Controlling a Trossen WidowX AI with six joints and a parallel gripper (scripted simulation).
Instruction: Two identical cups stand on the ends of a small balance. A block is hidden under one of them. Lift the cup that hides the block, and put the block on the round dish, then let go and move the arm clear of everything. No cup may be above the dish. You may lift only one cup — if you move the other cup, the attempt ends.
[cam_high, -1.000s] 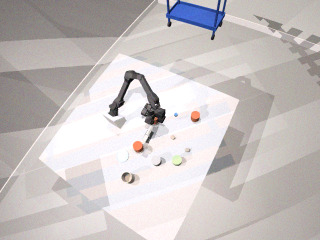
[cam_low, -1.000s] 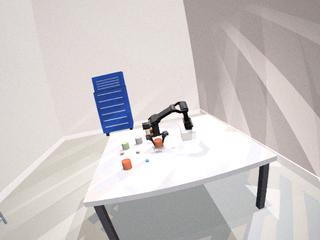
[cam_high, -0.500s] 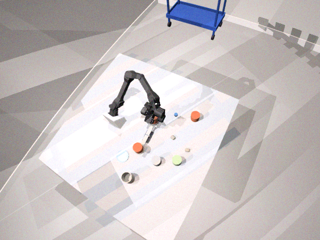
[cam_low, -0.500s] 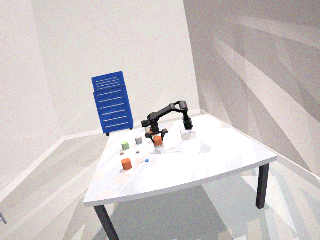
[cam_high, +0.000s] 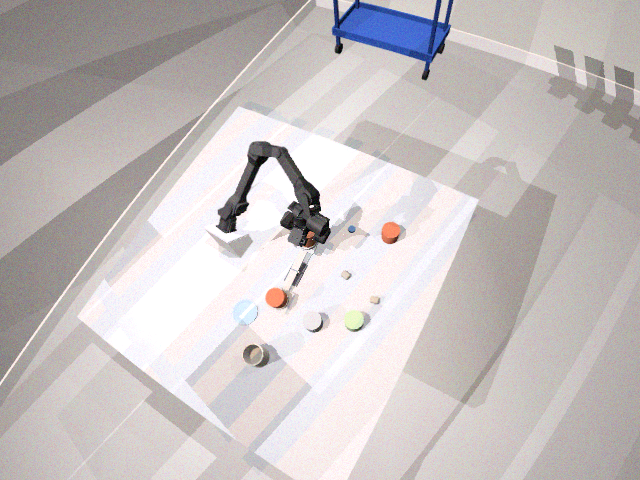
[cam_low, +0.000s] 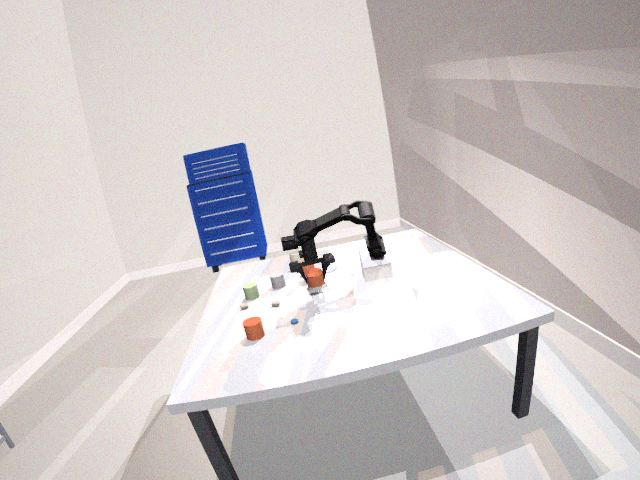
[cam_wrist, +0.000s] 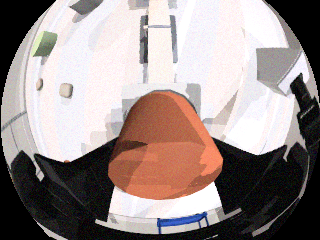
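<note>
The pale teal block lies 20 mm below my gripper tip. The rest, counted from my gripper tip: small blue disc (160 mm to the left, 100 mm ahead, 90 mm below); then orange cup (280 mm to the right, 50 mm ahead, 30 mm below); then balance beam (130 mm to the right, 60 mm below, 30 mm ahead).
</note>
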